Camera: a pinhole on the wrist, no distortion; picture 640 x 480 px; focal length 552.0 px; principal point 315.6 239.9 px. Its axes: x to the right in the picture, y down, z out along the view. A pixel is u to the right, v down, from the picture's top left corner.
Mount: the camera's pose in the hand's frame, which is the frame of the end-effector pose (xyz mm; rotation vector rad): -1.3 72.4 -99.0 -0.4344 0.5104 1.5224
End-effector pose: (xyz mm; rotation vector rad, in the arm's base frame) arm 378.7 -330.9 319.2 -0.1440 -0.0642 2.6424
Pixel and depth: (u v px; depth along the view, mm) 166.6 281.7 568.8
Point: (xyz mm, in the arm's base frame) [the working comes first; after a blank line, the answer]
In the camera's frame: -153.5 43.1 568.8

214.3 -584.0 756.4
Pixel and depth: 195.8 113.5 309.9
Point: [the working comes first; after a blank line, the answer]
In the camera's frame: -67.3 -71.0 309.9

192.6 -463.1 487.3
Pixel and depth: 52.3 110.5 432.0
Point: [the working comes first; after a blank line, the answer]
In the camera's frame: -206.1 -101.3 432.0

160.5 -408.5 663.6
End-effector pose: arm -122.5 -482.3 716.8 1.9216 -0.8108 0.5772
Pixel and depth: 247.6 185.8 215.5
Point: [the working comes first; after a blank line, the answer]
In the camera's frame: -26.5 -21.1 215.5

-224.7 -632.2 795.8
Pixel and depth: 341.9 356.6 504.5
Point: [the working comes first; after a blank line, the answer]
In the camera's frame: 24.0 106.7 504.5

-442.6 -860.0 740.8
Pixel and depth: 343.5 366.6 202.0
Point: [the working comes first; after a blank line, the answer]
In the camera's frame: 10.2 46.4 202.0

-289.7 -594.1 775.6
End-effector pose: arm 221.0 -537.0 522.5 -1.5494 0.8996 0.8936
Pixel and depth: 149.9 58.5 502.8
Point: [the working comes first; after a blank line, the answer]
In the camera's frame: -150.9 -165.2 502.8

62.5 -196.6 202.9
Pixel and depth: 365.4 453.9 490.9
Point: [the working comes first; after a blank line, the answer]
In the camera's frame: 44.3 190.3 490.9

-225.7 -288.3 473.5
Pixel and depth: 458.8 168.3 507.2
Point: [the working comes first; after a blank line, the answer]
In the camera's frame: 131.6 -65.8 507.2

-182.3 -368.5 218.2
